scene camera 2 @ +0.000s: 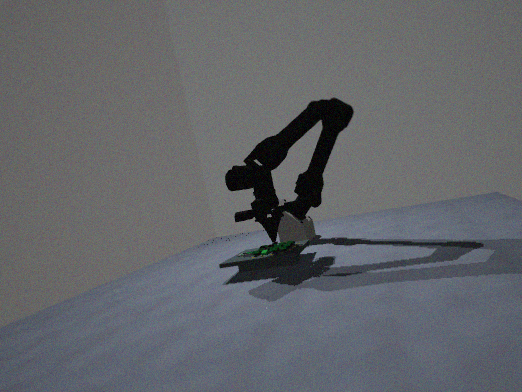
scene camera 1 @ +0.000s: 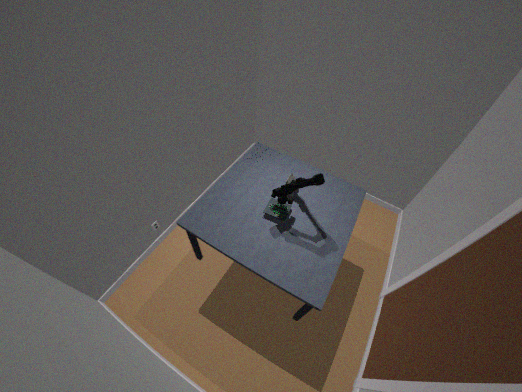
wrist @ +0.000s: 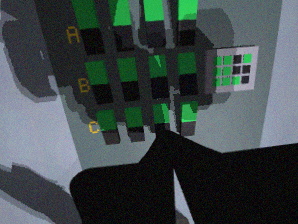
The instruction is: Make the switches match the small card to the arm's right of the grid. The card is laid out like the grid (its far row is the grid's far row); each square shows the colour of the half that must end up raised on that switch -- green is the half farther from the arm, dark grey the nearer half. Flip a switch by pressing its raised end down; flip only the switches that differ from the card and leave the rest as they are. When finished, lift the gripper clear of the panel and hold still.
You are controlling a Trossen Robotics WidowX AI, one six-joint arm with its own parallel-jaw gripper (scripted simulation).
Labels:
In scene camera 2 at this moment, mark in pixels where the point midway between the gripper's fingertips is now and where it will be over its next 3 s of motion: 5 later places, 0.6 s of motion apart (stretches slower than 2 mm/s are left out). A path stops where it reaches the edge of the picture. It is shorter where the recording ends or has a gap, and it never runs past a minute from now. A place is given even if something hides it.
My gripper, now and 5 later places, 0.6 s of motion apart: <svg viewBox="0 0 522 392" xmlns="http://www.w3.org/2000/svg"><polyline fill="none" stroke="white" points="274,241 274,242 274,243 271,231 260,230 262,241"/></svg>

